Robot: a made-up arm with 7 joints.
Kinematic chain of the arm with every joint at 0, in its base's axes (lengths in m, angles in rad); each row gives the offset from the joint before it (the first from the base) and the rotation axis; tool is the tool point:
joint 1: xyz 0 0 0.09 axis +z
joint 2: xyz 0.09 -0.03 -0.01 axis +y
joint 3: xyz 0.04 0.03 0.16 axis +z
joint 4: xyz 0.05 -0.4 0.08 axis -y
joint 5: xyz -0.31 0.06 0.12 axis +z
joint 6: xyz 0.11 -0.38 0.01 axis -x
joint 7: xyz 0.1 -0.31 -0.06 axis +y
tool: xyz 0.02 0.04 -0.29
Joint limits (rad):
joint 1: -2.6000..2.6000
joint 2: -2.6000..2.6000
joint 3: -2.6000..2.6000
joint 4: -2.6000..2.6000
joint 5: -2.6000..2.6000
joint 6: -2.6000..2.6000
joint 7: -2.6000..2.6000
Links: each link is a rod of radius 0.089 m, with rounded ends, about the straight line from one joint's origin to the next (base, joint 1, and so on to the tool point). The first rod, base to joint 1, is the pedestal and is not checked.
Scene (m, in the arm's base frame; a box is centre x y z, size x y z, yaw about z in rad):
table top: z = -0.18
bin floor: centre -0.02 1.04 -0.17 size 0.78 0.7 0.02 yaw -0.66
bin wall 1: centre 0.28 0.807 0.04 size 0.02 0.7 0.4 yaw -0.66
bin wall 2: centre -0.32 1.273 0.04 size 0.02 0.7 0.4 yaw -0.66
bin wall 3: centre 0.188 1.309 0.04 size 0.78 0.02 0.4 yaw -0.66
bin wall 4: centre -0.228 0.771 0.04 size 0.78 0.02 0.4 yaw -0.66
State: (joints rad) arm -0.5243 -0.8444 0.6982 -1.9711 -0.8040 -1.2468 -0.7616
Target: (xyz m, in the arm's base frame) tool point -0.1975 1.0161 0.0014
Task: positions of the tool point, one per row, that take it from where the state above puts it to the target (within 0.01 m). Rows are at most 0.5 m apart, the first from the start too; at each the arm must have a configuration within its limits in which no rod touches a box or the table.
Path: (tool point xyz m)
1: -0.5626 -0.4740 0.7478
2: -0.7789 -0.2187 0.7069
3: -0.8693 0.1266 0.6541
4: -0.7982 0.4978 0.5927
5: -0.5629 0.8185 0.5271
6: -0.1975 1.0161 0.4631
7: -0.1975 1.0161 0.0014

